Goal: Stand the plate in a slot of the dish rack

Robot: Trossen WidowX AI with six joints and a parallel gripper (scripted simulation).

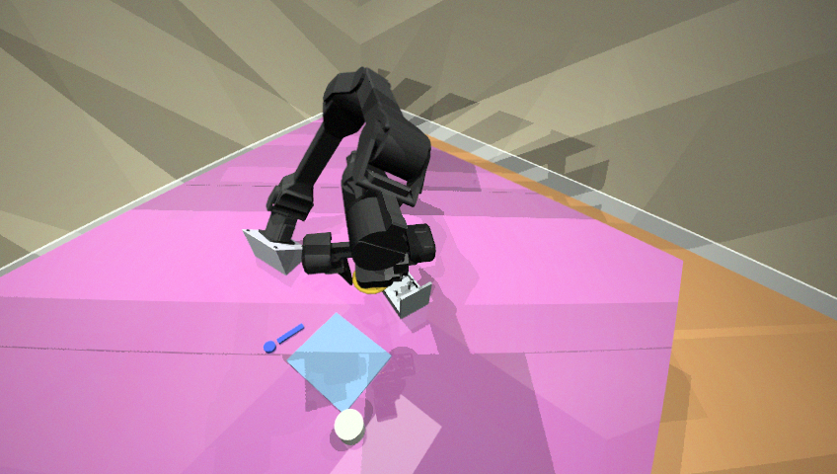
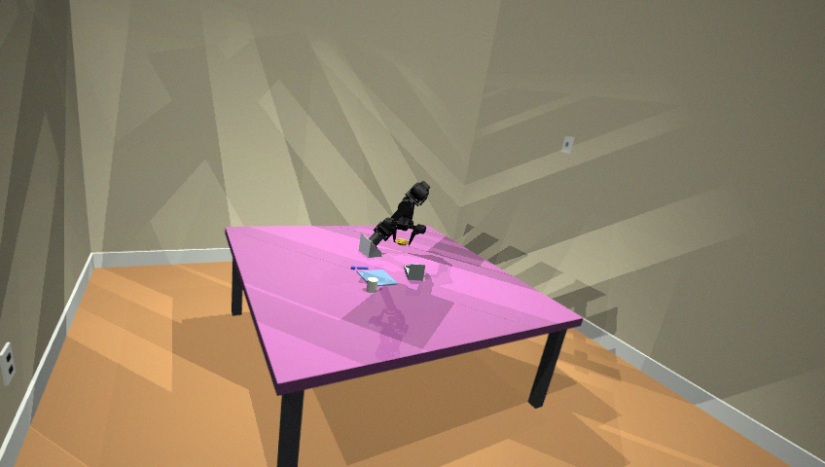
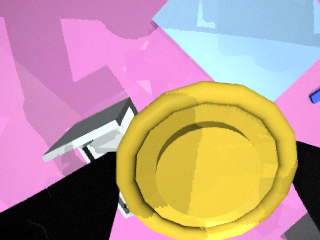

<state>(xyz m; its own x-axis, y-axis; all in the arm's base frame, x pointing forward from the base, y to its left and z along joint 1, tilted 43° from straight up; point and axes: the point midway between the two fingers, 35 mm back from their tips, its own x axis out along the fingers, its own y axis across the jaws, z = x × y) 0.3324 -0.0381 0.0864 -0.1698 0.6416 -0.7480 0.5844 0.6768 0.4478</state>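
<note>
Now: the grey dish rack 14 cm below my gripper tip, 10 cm to the left of it and 3 cm behind it. The rest, counted from my gripper tip: light blue mat: 17 cm below, 9 cm to the right; yellow plate: 1 cm above; white cup: 16 cm to the right, 14 cm below, 11 cm ahead.
</note>
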